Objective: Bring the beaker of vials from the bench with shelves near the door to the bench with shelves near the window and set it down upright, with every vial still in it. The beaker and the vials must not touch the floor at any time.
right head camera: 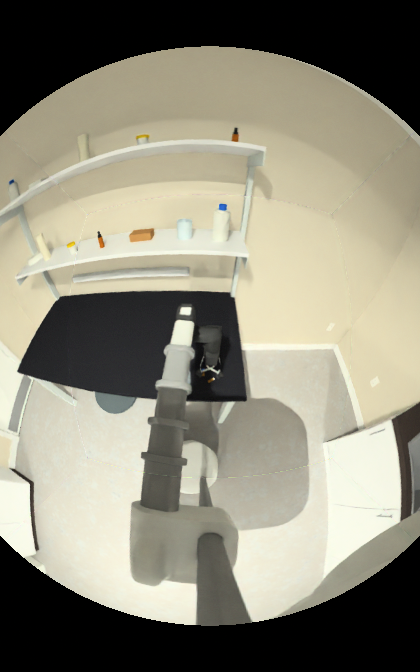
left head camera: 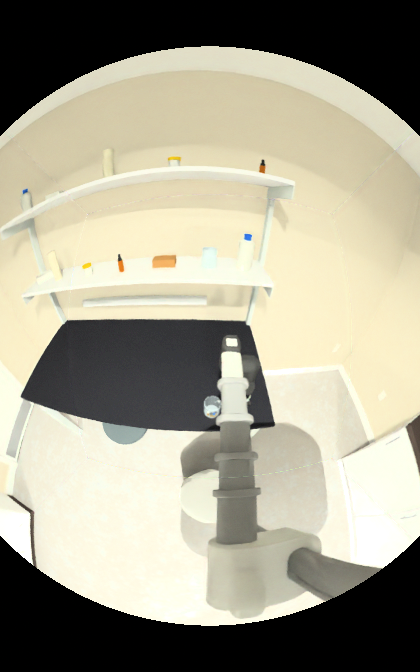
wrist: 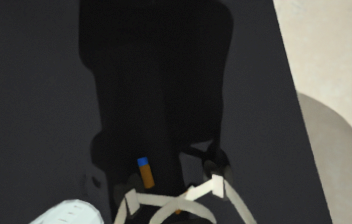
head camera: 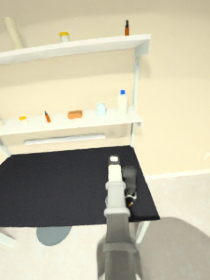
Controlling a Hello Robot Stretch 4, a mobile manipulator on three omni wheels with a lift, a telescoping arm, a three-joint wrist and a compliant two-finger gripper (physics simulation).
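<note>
The clear beaker (left head camera: 212,406) (wrist: 70,214) stands upright near the front edge of the black-topped bench (head camera: 55,185) (left head camera: 130,370) (right head camera: 110,340) (wrist: 40,75), with vials low inside. The arm hides most of it in the right head view. An orange vial with a blue cap (wrist: 146,173) lies on the bench to its right. A second orange vial (head camera: 130,203) (right head camera: 211,379) lies close by, partly hidden by the finger linkage in the wrist view. My gripper (head camera: 131,197) (right head camera: 210,374) (wrist: 173,179) is partly open over the loose vials, right of the beaker. No vial is seen held.
Two white shelves above the bench hold a blue-capped bottle (head camera: 122,103) (left head camera: 245,255) (right head camera: 221,225), a light-blue cup (left head camera: 209,257) (right head camera: 184,229) and an orange block (left head camera: 164,261) (right head camera: 142,235). A round stool (left head camera: 200,496) (right head camera: 200,466) stands in front. White cabinets (right head camera: 365,495) stand at the right.
</note>
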